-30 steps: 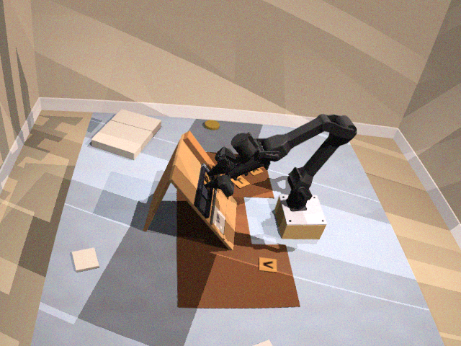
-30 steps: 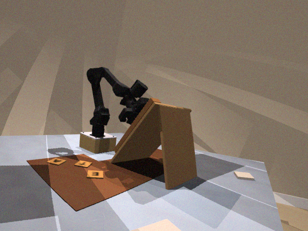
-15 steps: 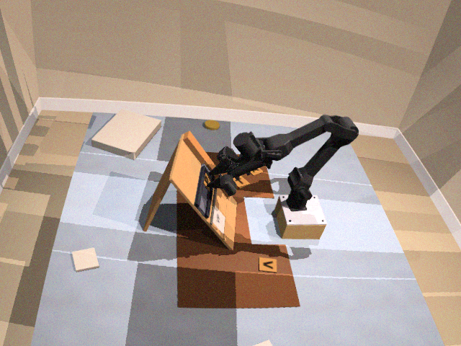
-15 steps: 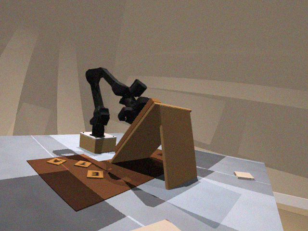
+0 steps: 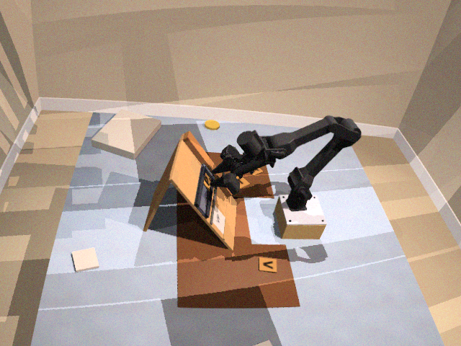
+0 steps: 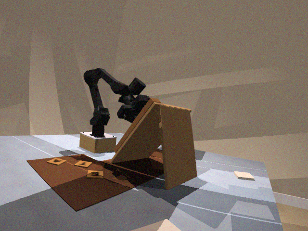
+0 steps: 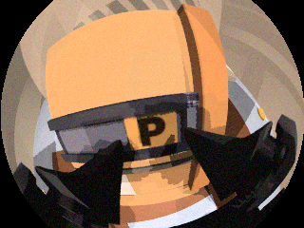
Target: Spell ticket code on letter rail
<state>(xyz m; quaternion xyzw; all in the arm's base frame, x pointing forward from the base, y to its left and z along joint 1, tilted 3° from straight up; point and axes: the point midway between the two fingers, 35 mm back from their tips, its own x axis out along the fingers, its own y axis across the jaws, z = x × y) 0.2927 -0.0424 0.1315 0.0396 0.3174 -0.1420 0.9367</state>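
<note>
The orange letter tile lies 250 mm to the left of my gripper tip, 170 mm below it and 170 mm behind it. Also, from my gripper tip: brown mat 180 mm below, 120 mm behind, 30 mm to the left; then white ticket 100 mm to the left, 90 mm below, 20 mm behind; then pale square 430 mm ahead, 180 mm to the left, 170 mm below.
</note>
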